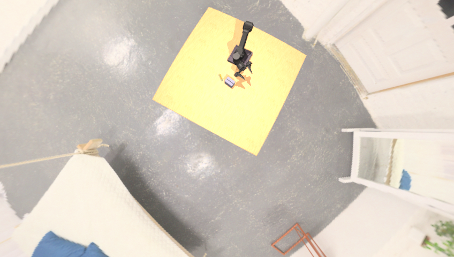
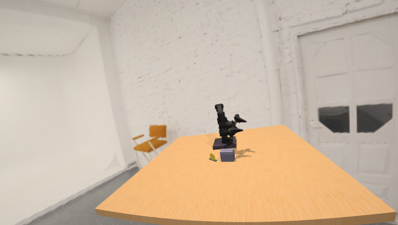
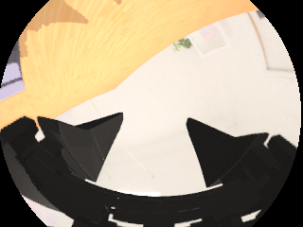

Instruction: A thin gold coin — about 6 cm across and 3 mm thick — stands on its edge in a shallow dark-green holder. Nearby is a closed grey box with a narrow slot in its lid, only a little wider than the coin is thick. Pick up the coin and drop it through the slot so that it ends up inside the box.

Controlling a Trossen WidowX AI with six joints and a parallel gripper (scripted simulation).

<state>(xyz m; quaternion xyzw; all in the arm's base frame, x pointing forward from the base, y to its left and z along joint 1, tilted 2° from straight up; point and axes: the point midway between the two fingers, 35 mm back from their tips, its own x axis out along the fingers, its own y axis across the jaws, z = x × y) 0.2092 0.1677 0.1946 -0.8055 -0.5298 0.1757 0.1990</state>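
Right now the gold coin is 260 mm to the right of my gripper tip, 190 mm below it and 70 mm ahead of it.
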